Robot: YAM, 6 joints.
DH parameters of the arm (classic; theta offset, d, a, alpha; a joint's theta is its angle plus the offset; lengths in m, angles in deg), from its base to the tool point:
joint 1: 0 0.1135 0.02 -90
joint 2: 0 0 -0.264 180
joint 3: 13.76 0 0.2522 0
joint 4: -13.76 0 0.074 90
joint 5: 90 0 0 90
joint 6: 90 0.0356 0 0
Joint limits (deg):
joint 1: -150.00..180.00
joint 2: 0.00..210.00
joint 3: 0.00..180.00
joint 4: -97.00..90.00
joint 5: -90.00..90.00
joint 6: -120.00..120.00
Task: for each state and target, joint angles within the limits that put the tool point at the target. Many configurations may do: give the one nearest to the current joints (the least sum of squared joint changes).
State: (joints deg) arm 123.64 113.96 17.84 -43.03 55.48 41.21
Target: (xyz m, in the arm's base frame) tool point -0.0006 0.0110 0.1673
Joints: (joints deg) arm 136.33 137.14 0.21 -94.72 12.23 41.21
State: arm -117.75 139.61 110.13 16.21 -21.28 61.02
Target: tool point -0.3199 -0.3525 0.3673
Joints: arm -133.85 111.51 99.35 12.78 -22.33 61.02
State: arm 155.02 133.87 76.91 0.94 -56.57 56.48
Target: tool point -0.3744 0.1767 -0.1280
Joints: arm 150.83 163.26 85.75 4.95 -52.38 56.48
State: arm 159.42 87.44 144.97 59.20 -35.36 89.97
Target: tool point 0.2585 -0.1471 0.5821
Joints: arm 154.54 65.45 166.23 79.77 -37.52 89.97
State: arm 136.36 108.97 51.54 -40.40 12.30 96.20
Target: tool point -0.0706 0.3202 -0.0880
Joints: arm 103.97 149.68 70.54 -24.29 14.30 96.20
